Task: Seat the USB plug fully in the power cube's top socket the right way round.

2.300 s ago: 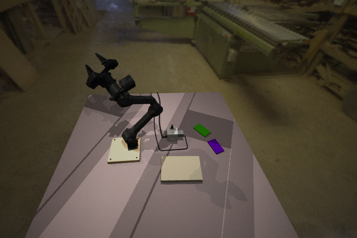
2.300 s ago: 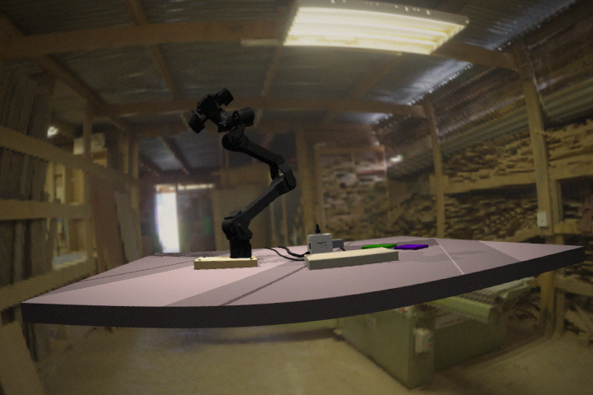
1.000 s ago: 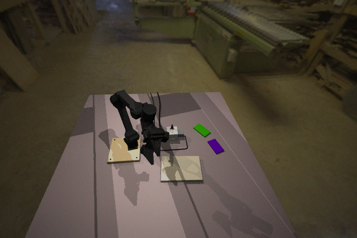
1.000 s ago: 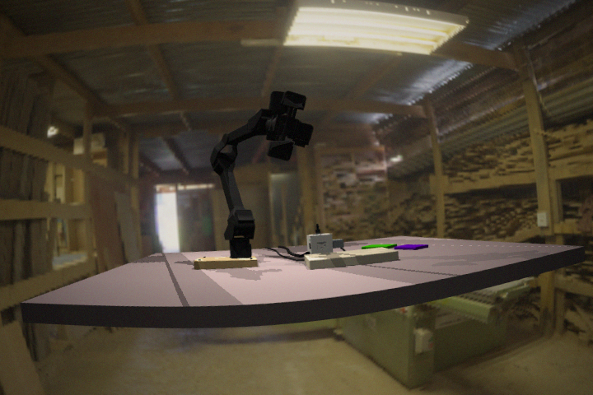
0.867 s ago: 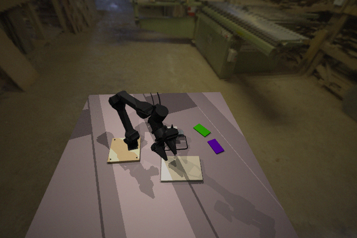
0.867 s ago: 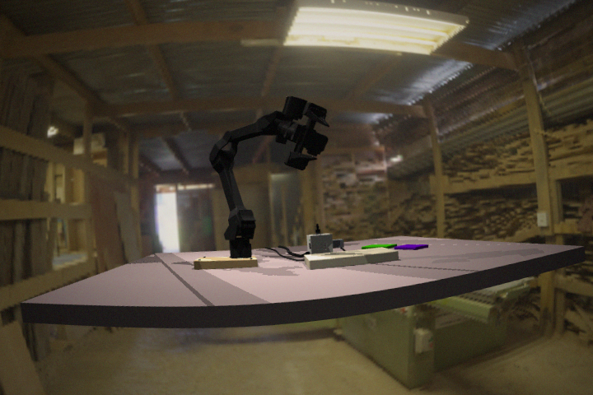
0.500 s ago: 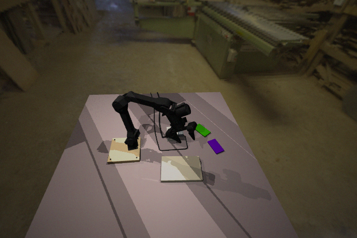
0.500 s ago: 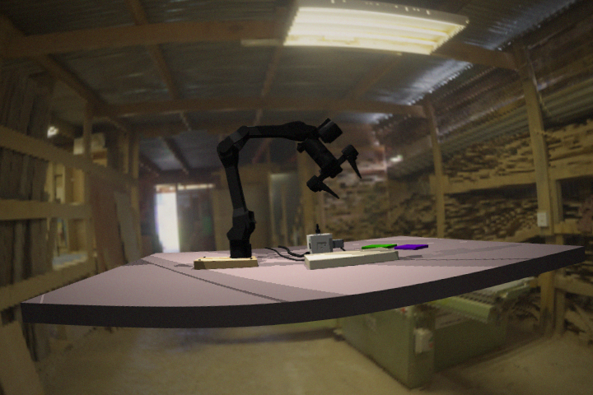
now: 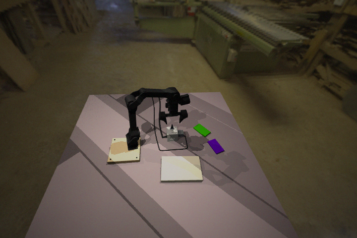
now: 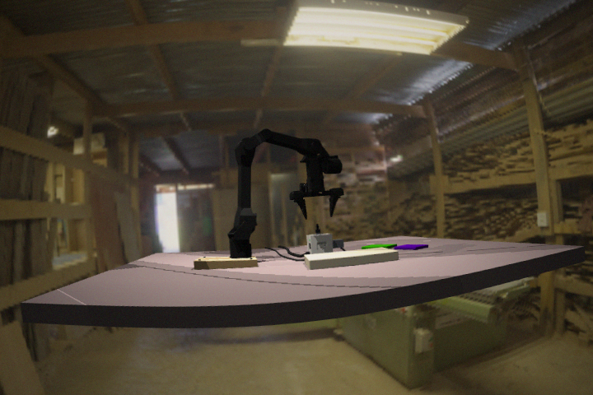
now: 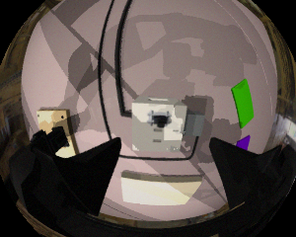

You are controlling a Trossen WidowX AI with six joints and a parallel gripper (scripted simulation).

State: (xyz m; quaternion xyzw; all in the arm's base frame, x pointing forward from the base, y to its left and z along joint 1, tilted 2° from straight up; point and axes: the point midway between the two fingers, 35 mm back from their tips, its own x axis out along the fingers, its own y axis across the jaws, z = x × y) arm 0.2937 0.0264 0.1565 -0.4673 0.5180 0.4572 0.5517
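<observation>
My gripper tip is now 1 cm to the right of the USB plug and 4 cm above it. Round my gripper tip: pale flat slab 3 cm behind, 28 cm to the right, 12 cm below; purple block 27 cm ahead, 18 cm to the right, 13 cm below; green block 24 cm ahead, 1 cm to the right, 13 cm below.
</observation>
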